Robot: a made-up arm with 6 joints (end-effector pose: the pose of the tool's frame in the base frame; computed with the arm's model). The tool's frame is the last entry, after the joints. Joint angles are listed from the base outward.
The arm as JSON. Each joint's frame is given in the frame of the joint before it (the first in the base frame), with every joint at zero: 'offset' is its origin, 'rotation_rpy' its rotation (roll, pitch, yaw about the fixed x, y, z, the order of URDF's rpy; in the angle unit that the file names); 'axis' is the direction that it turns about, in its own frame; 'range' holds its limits. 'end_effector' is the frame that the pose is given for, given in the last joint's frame.
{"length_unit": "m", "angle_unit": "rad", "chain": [
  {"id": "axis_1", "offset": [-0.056, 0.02, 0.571], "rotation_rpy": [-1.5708, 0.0, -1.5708], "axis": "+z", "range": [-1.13, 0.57]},
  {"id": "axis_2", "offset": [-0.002, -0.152, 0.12], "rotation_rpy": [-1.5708, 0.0, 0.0], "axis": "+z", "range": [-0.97, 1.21]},
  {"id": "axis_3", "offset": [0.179, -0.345, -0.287], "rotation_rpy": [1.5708, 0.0, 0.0], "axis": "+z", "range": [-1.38, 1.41]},
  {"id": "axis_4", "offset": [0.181, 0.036, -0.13], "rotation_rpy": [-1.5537, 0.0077, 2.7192], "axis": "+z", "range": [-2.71, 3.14]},
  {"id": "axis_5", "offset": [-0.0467, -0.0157, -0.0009], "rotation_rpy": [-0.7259, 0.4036, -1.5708], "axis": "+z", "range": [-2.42, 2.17]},
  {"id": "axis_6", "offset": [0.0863, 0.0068, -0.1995], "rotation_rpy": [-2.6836, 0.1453, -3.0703], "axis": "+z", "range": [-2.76, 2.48]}
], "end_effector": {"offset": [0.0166, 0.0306, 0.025], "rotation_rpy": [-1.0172, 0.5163, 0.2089]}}
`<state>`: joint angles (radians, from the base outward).
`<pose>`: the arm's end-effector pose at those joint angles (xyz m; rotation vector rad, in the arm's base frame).
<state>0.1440 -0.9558 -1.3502 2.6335 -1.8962 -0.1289</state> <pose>0.6157 0.0238 1.0037 -1.9999 1.7400 -1.3550</pose>
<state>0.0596 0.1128 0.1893 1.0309 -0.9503 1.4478</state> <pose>0.4702 -0.5134 0.7942 0.5876 1.5558 0.5537</pose>
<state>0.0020 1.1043 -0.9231 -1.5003 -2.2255 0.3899</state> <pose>-0.3203 -0.1070 1.0725 -0.0424 -1.4975 -1.3231</pose>
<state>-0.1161 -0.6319 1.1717 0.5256 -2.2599 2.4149</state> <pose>0.4881 -0.1256 0.6186 1.4399 -0.4798 0.2532</pose>
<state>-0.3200 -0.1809 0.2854 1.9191 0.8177 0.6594</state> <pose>0.4745 -0.2176 0.7720 2.0122 -1.2735 0.7092</pose>
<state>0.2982 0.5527 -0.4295 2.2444 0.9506 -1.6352</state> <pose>0.1245 -0.5929 0.6747 1.7015 1.2240 1.4684</pose>
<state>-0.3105 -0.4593 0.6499 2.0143 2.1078 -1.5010</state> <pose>0.5202 -0.0081 0.7038 -0.4723 -2.3921 -1.5831</pose>
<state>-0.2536 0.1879 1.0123 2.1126 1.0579 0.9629</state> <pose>0.3836 -0.1108 0.6863 2.4061 -1.8884 0.0503</pose>
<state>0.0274 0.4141 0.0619 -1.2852 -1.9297 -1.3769</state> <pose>-0.1200 -0.3369 0.8540 3.0683 0.3048 0.1447</pose>
